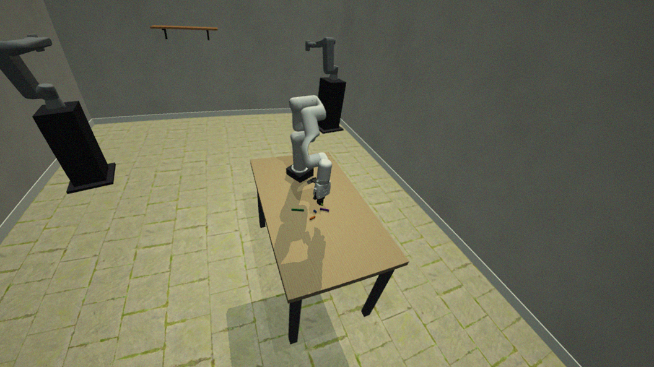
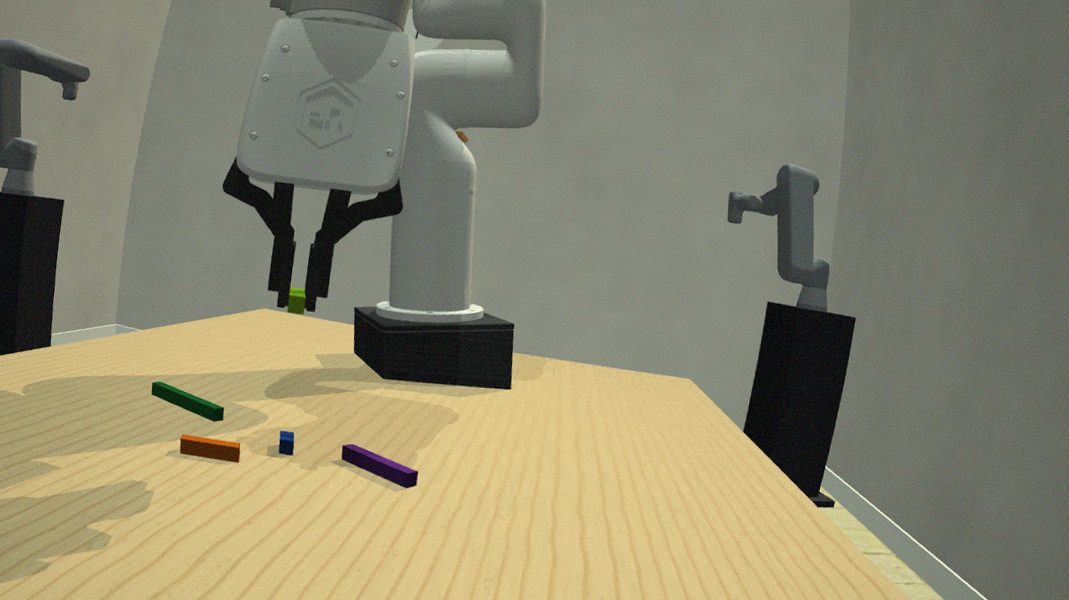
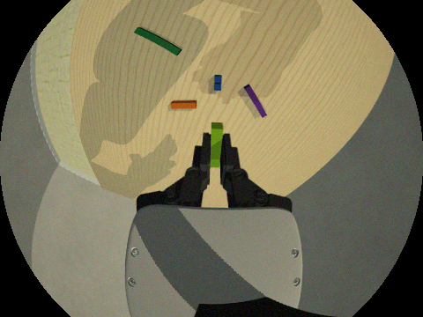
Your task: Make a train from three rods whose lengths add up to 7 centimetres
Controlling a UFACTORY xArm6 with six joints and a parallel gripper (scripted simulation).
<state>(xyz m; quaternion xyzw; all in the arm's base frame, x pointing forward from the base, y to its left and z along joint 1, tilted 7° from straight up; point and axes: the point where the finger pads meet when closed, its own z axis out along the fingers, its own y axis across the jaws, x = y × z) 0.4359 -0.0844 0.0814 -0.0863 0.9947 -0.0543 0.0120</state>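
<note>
The orange rod lies 12 cm below my hand, 5 cm to the right of it and 1 cm ahead of it. From my hand the other things lie so: lime rod: 2 cm below; purple rod: 12 cm below, 6 cm to the left, 2 cm behind; green rod: 12 cm below, 10 cm to the right, 9 cm behind.
</note>
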